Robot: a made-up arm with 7 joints.
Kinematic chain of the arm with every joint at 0, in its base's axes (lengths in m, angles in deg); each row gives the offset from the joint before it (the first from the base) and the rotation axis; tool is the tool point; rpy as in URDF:
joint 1: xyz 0 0 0.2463 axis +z
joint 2: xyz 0 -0.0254 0.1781 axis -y
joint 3: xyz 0 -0.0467 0.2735 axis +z
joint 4: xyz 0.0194 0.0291 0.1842 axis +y
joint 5: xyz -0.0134 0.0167 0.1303 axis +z
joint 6: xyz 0 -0.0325 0.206 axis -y
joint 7: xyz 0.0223 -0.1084 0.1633 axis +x
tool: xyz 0 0 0 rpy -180 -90 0
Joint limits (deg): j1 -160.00..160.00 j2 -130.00..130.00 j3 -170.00..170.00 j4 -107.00..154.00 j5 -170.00..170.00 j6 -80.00..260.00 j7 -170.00..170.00
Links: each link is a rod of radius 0.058 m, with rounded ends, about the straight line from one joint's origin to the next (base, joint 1, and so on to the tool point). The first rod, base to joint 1, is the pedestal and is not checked.
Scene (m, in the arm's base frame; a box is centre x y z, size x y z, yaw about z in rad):
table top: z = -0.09
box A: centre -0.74 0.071 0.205 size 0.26 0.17 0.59 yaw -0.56
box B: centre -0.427 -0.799 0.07 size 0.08 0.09 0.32 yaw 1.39
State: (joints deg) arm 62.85 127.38 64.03 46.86 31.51 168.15 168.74
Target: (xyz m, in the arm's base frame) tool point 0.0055 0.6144 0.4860
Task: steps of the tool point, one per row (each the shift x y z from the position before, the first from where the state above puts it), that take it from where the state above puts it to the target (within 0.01 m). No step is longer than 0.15 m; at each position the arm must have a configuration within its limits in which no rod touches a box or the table.
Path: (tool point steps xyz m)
1: -0.0741 0.1060 0.0451
2: -0.0229 0.1146 0.0394
3: 0.0234 0.1015 0.0275
4: 0.0550 0.0732 0.0106
5: 0.0676 0.0391 -0.0088
6: -0.0530 0.0747 0.0336
7: -0.0295 0.0997 0.0292
8: 0.0020 0.1141 0.0244
9: 0.0362 0.1161 0.0203
10: 0.0683 0.1064 0.0182
11: 0.0948 0.0875 0.0184
12: 0.1142 0.0618 0.0214

